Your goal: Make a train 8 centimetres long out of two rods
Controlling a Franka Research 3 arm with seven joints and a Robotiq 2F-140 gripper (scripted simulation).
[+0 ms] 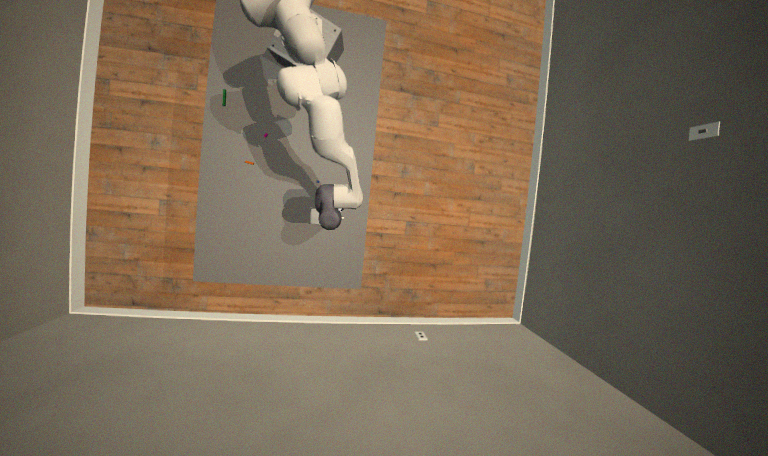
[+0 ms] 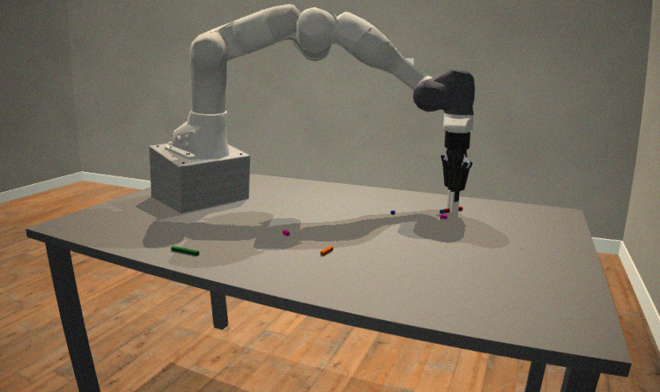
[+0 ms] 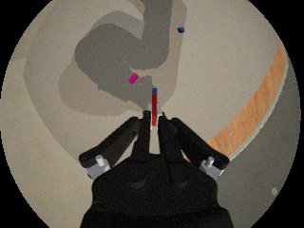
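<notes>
My gripper is now 3 cm above the red rod. From my hand the other things lie so: orange rod 47 cm to the right, 19 cm behind, 3 cm below; green rod 64 cm to the right, 48 cm behind, 3 cm below.
</notes>
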